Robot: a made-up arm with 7 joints. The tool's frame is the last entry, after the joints.
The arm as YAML. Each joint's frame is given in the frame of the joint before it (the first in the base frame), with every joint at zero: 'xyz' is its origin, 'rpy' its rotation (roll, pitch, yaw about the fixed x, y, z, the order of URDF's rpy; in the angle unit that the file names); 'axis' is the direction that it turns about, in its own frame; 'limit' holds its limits. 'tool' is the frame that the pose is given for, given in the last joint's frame.
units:
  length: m
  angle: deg
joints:
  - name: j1
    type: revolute
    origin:
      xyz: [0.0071, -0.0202, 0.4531]
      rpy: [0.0, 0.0, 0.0]
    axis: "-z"
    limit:
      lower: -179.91
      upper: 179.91
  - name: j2
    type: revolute
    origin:
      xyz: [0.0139, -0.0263, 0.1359]
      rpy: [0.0, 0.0, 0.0]
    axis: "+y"
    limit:
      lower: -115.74
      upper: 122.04
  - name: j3
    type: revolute
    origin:
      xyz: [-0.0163, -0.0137, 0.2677]
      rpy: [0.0, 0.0, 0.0]
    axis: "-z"
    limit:
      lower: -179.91
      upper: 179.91
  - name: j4
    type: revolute
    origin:
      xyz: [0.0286, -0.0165, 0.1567]
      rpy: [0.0, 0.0, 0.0]
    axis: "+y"
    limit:
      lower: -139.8
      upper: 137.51
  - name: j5
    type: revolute
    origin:
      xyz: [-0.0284, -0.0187, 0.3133]
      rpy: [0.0, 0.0, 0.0]
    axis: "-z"
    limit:
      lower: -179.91
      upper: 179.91
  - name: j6
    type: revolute
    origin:
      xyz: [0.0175, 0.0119, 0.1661]
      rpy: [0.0, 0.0, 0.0]
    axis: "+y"
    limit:
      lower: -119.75
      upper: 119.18
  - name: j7
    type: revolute
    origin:
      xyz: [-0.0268, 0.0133, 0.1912]
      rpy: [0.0, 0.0, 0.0]
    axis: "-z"
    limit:
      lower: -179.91
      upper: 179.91
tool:
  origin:
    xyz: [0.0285, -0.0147, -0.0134]
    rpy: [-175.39, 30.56, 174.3]
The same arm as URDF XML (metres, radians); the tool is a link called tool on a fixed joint. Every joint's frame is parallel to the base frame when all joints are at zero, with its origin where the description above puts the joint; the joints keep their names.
<robot name="arm">
  <link name="base_link"/>
  <link name="link1"/>
  <link name="link2"/>
  <link name="link3"/>
  <link name="link4"/>
  <link name="link5"/>
  <link name="link6"/>
  <link name="link7"/>
  <link name="tool"/>
  <joint name="j1" type="revolute">
    <parent link="base_link"/>
    <child link="link1"/>
    <origin xyz="0.0071 -0.0202 0.4531" rpy="0 0 0"/>
    <axis xyz="0 0 -1"/>
    <limit lower="-3.14" upper="3.14"/>
  </joint>
  <joint name="j2" type="revolute">
    <parent link="link1"/>
    <child link="link2"/>
    <origin xyz="0.0139 -0.0263 0.1359" rpy="0 0 0"/>
    <axis xyz="0 1 0"/>
    <limit lower="-2.02" upper="2.13"/>
  </joint>
  <joint name="j3" type="revolute">
    <parent link="link2"/>
    <child link="link3"/>
    <origin xyz="-0.0163 -0.0137 0.2677" rpy="0 0 0"/>
    <axis xyz="0 0 -1"/>
    <limit lower="-3.14" upper="3.14"/>
  </joint>
  <joint name="j4" type="revolute">
    <parent link="link3"/>
    <child link="link4"/>
    <origin xyz="0.0286 -0.0165 0.1567" rpy="0 0 0"/>
    <axis xyz="0 1 0"/>
    <limit lower="-2.44" upper="2.4"/>
  </joint>
  <joint name="j5" type="revolute">
    <parent link="link4"/>
    <child link="link5"/>
    <origin xyz="-0.0284 -0.0187 0.3133" rpy="0 0 0"/>
    <axis xyz="0 0 -1"/>
    <limit lower="-3.14" upper="3.14"/>
  </joint>
  <joint name="j6" type="revolute">
    <parent link="link5"/>
    <child link="link6"/>
    <origin xyz="0.0175 0.0119 0.1661" rpy="0 0 0"/>
    <axis xyz="0 1 0"/>
    <limit lower="-2.09" upper="2.0801"/>
  </joint>
  <joint name="j7" type="revolute">
    <parent link="link6"/>
    <child link="link7"/>
    <origin xyz="-0.0268 0.0133 0.1912" rpy="0 0 0"/>
    <axis xyz="0 0 -1"/>
    <limit lower="-3.14" upper="3.14"/>
  </joint>
  <joint name="tool_joint" type="fixed">
    <parent link="link7"/>
    <child link="tool"/>
    <origin xyz="0.0285 -0.0147 -0.0134" rpy="-3.0611 0.5334 3.0421"/>
  </joint>
</robot>

